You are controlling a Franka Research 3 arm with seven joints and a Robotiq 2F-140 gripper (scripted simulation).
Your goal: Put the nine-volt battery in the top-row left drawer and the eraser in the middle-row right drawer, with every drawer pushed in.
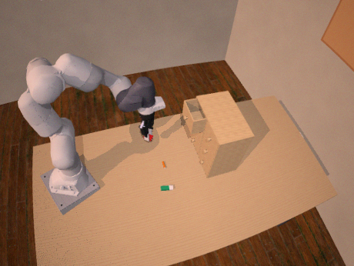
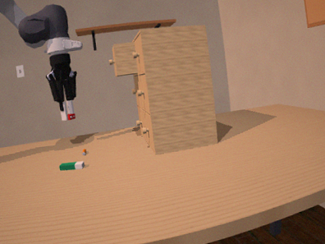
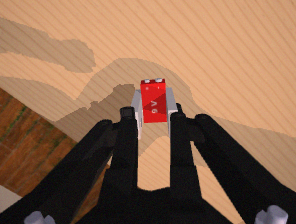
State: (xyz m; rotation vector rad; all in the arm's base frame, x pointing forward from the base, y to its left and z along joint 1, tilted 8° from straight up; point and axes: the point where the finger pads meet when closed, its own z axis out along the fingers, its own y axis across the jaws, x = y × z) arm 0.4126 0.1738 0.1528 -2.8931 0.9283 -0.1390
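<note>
My gripper is now 7 cm short of the small orange object, 13 cm to the left of it and 13 cm above it. The rest, counted from my hand: red nine-volt battery (1 cm ahead, 1 cm to the right, 2 cm below); then green-and-white eraser (7 cm ahead, 27 cm to the right, 13 cm below).
</note>
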